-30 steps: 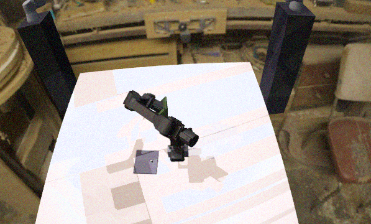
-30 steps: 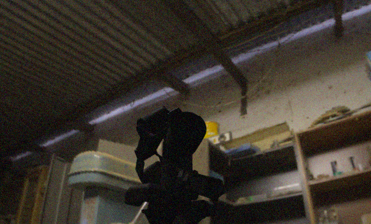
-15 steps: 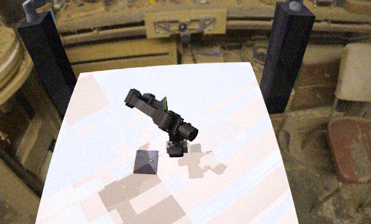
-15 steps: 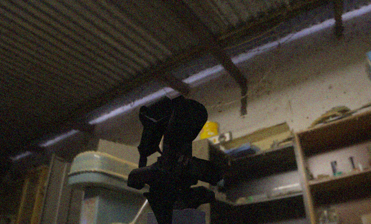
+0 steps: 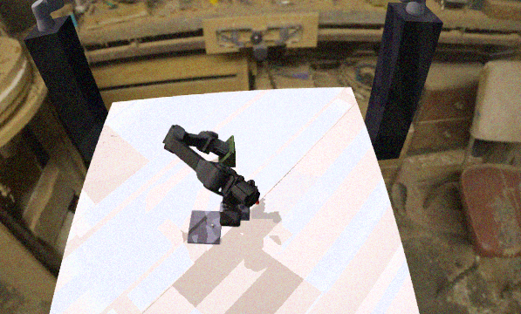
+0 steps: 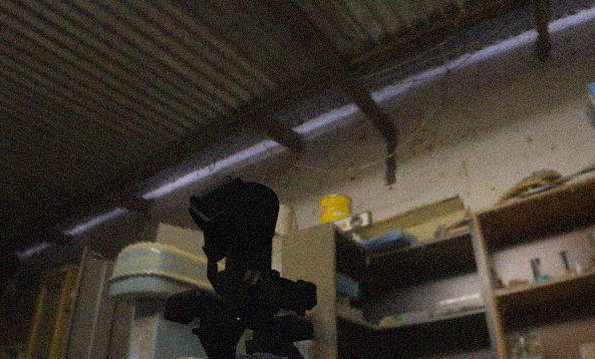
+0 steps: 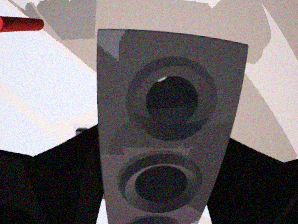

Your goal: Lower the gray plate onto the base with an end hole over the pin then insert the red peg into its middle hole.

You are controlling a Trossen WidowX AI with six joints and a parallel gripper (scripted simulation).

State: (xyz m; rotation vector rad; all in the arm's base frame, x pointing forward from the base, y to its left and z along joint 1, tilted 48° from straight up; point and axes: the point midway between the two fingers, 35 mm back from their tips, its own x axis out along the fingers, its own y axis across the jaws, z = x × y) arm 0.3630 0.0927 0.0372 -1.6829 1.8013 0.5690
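Right now my gripper tip is 11 cm to the left of the dark square base, 11 cm above it and 3 cm past it. From my gripper tip the other things lie so: gray plate (3 cm above); then red peg (12 cm behind, 8 cm to the left, 8 cm below).
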